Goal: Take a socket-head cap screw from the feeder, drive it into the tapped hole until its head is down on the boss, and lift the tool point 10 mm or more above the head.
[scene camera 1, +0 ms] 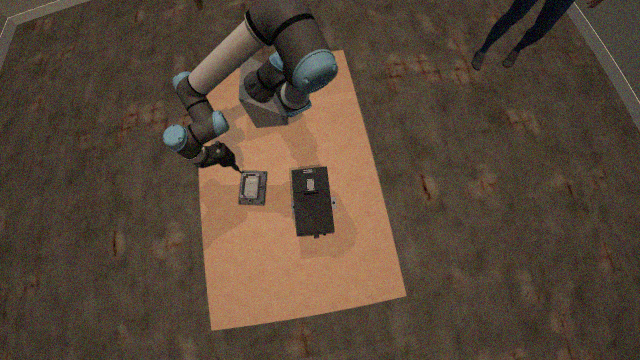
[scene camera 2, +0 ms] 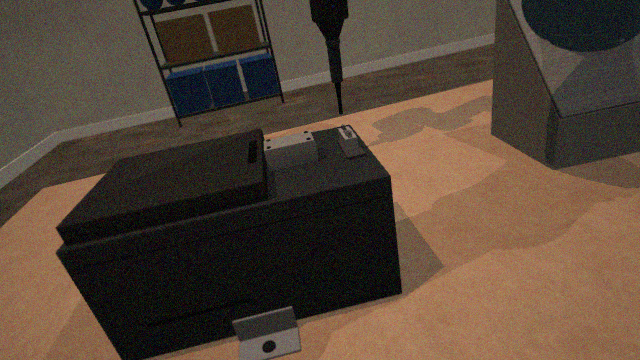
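My gripper, a dark powered screwdriver with a thin bit (scene camera 1: 240, 171) (scene camera 2: 341, 112), points down. In scene camera 1 its tip is at the upper left corner of the grey workpiece plate (scene camera 1: 262, 195), which has a pale raised middle. In scene camera 2 the tip stands above and behind the feeder's far end. The gap between tip and workpiece cannot be judged. The black feeder (scene camera 1: 314, 215) (scene camera 2: 240, 260) stands to the right of the workpiece, with a small pale screw pickup (scene camera 2: 347, 132) on top. The screw, the tapped hole and the boss are too small or hidden to make out.
The robot pedestal (scene camera 1: 270, 119) (scene camera 2: 522, 110) stands at the back of the wooden table top (scene camera 1: 300, 285) (scene camera 2: 500, 300). A pale block (scene camera 1: 310, 185) (scene camera 2: 292, 150) sits on the feeder, and a metal bracket (scene camera 2: 265, 322) is at its side. A shelf unit (scene camera 2: 215, 56) stands by the wall.
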